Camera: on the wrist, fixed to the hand. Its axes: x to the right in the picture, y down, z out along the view.
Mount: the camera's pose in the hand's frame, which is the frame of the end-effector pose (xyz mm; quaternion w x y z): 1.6 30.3 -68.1 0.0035 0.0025 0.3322 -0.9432
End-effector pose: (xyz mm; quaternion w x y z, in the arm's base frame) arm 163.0 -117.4 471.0 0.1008 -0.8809 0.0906 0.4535
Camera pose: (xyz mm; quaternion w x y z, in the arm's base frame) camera 209.5 -164.4 505.5 0.4002 -0.2389 -0.7959 -0.3863
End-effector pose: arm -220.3 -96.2 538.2 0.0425 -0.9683 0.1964 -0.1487
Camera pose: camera -250.8 -126.3 599.2 0.2029 0.1391 0.8988 0.3627
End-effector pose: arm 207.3 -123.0 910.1 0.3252 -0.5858 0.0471 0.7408
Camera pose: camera 247.9 -176.8 878.2 0.6857 -0.2918 -0.4425 -0.4989
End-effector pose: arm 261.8 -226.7 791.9 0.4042 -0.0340 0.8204 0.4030
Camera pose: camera 205.9 -252.8 833.7 0.1091 -0.9068 0.1061 -0.3932
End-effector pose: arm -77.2 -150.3 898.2 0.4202 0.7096 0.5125 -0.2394
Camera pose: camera -54.7 -95.8 943.8 0.3963 0.4003 -0.8101 0.1627
